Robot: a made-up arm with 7 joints.
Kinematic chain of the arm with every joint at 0, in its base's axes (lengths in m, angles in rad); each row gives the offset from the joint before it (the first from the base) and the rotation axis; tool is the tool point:
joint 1: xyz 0 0 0 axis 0 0.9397 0.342
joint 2: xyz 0 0 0 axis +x
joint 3: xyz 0 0 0 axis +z
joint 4: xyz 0.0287 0 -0.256 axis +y
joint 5: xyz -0.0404 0 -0.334 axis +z
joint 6: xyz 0 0 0 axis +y
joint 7: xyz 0 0 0 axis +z
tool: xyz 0 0 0
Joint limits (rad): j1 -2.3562..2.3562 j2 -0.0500..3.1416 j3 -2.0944..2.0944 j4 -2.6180..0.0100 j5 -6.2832..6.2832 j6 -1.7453..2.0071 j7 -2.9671..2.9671
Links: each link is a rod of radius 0.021 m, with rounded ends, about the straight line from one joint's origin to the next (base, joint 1, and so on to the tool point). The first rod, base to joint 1, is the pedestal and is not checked.
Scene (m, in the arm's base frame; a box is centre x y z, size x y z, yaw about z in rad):
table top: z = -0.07
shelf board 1: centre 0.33 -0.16 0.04 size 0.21 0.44 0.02 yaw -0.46
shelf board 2: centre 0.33 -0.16 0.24 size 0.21 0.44 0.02 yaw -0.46
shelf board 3: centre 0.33 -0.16 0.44 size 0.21 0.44 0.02 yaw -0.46
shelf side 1: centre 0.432 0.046 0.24 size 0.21 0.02 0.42 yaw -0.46
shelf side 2: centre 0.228 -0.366 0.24 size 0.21 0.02 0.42 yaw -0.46
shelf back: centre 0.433 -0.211 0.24 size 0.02 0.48 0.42 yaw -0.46
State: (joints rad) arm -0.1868 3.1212 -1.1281 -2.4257 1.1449 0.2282 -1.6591
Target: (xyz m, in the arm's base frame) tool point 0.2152 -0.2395 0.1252
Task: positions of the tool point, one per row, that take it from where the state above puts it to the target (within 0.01 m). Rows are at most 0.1 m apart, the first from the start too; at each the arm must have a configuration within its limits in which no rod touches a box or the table.
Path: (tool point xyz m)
1: 0.1923 0.2058 0.0676
2: 0.2448 0.1493 0.0852
3: 0.2815 0.0784 0.0993
4: 0.2983 -0.0022 0.1099
5: 0.2930 -0.0863 0.1173
6: 0.2649 -0.1676 0.1221
7: 0.2152 -0.2395 0.1252

